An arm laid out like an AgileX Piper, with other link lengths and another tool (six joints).
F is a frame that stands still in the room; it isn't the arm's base.
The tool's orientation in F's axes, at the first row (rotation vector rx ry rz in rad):
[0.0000 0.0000 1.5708]
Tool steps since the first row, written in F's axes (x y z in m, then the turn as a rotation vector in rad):
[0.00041 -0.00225 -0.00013 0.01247 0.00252 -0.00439]
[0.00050 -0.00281 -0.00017 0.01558 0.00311 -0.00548]
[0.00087 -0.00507 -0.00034 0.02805 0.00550 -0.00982]
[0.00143 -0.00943 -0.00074 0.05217 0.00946 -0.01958]
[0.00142 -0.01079 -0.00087 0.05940 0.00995 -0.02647]
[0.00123 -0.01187 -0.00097 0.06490 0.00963 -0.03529]
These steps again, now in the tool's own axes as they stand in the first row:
[-0.00225 -0.00041 -0.00013 0.00252 -0.01247 -0.00439]
[-0.00281 -0.00050 -0.00017 0.00311 -0.01558 -0.00548]
[-0.00507 -0.00087 -0.00034 0.00550 -0.02805 -0.00982]
[-0.00943 -0.00143 -0.00074 0.00946 -0.05217 -0.01958]
[-0.01079 -0.00142 -0.00087 0.00995 -0.05940 -0.02647]
[-0.01187 -0.00123 -0.00097 0.00963 -0.06490 -0.03529]

